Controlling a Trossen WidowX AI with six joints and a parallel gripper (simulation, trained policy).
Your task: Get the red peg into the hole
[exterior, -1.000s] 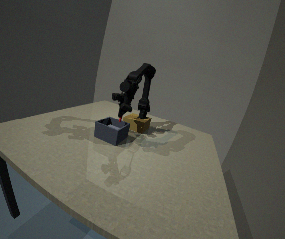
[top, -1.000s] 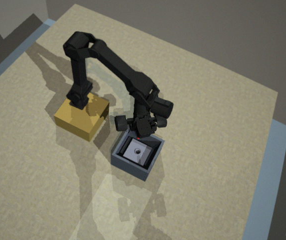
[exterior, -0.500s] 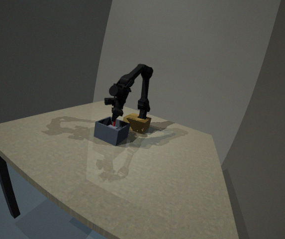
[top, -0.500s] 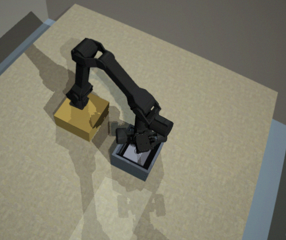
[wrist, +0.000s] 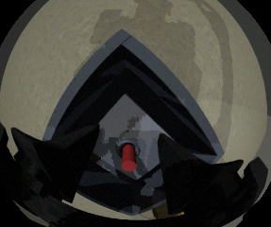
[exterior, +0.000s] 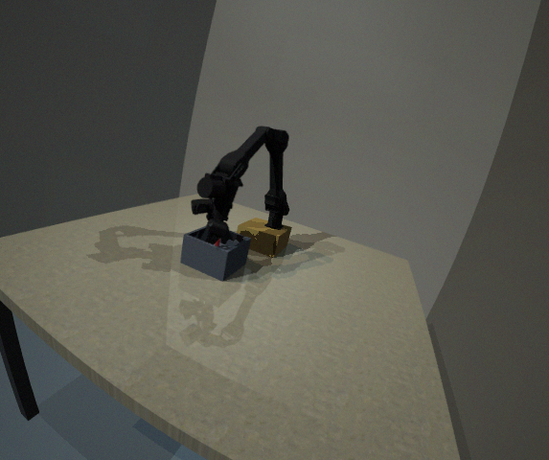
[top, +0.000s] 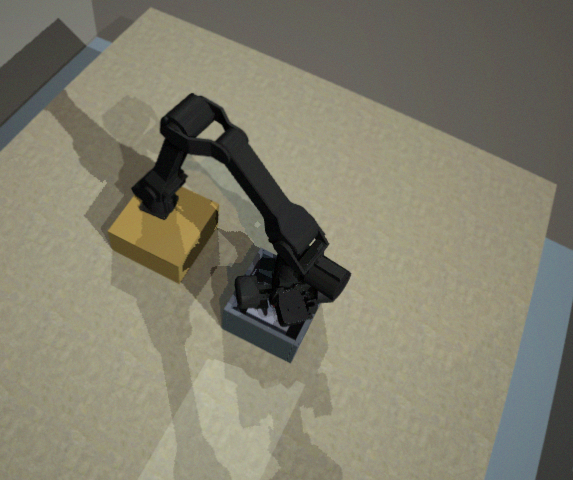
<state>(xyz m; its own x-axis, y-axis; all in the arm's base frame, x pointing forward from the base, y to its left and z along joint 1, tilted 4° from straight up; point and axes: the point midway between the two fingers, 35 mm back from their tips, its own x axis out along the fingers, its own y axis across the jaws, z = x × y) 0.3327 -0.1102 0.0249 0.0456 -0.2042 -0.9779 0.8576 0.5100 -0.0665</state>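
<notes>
My gripper tip is now 2 cm past the red peg, 2 cm to the right of it and 2 cm above it. Round my gripper tip: dark blue box (2 cm behind, 2 cm to the left, 5 cm below); grey plate (2 cm behind, 2 cm to the left, 3 cm below).
</notes>
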